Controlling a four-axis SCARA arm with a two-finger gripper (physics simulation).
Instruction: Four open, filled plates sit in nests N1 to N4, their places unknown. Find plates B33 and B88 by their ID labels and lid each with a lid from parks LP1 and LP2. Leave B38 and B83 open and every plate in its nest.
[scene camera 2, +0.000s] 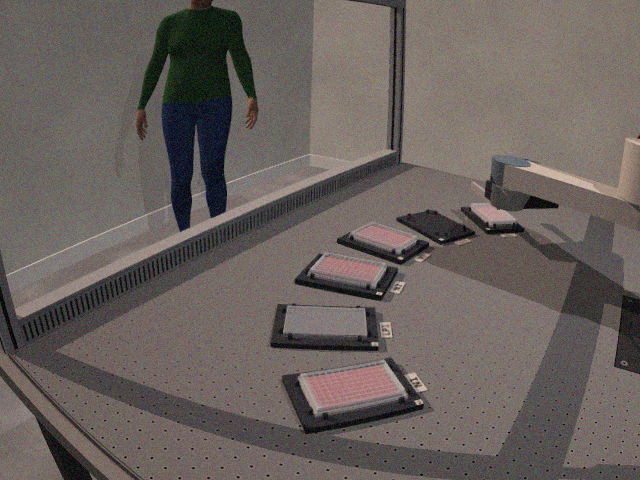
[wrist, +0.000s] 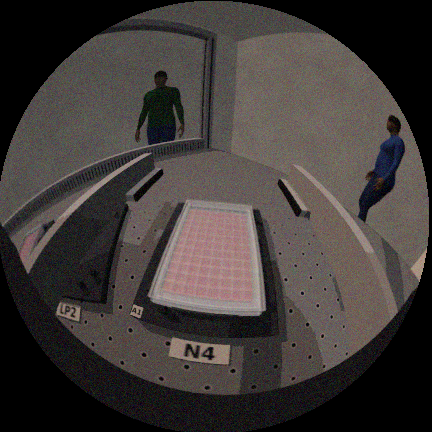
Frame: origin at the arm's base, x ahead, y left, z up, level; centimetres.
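Seen in the pictures: gripper, fingertip midpoint: (wrist: 220, 164).
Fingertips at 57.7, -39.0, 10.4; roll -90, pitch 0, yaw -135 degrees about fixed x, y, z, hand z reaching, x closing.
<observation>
Offsets run from my fingertips to a thing's top centre, as dx, dy, dz. "*": to the spot under its first point.
My gripper (wrist: 220, 164) is open and empty above nest N4 (wrist: 272, 322) (scene camera 2: 467, 217), its fingers apart on either side. The pink-filled N4 plate {-1.6, +1.6, -6.2} (wrist: 210, 255) (scene camera 2: 491, 213) sits in that nest, with what looks like a clear lid lying flat on it; its ID does not show. Park LP2 {+9.3, +16.3, -7.1} (wrist: 95, 250) (scene camera 2: 435, 225) is empty. Park LP1 {* +11.4, +74.3, -8.1} (scene camera 2: 278, 330) holds a clear greyish lid {+6.6, +68.4, -7.3} (scene camera 2: 325, 321). Pink-filled open plates sit in nests N1 {-6.1, +81.2, -6.5} (scene camera 2: 354, 387), N2 {+13.0, +51.1, -6.5} (scene camera 2: 347, 269) and N3 {+14.9, +33.2, -6.5} (scene camera 2: 384, 237). Their IDs are not readable.
The SCARA arm (scene camera 2: 568, 187) reaches in from the right in the scene view. A slotted rail {* +42.6, +58.6, -7.6} (scene camera 2: 206, 245) runs along the table's far edge. A person in green (scene camera 2: 199, 62) (wrist: 161, 110) stands beyond it. A person in blue (wrist: 387, 160) stands at the right in the wrist view.
</observation>
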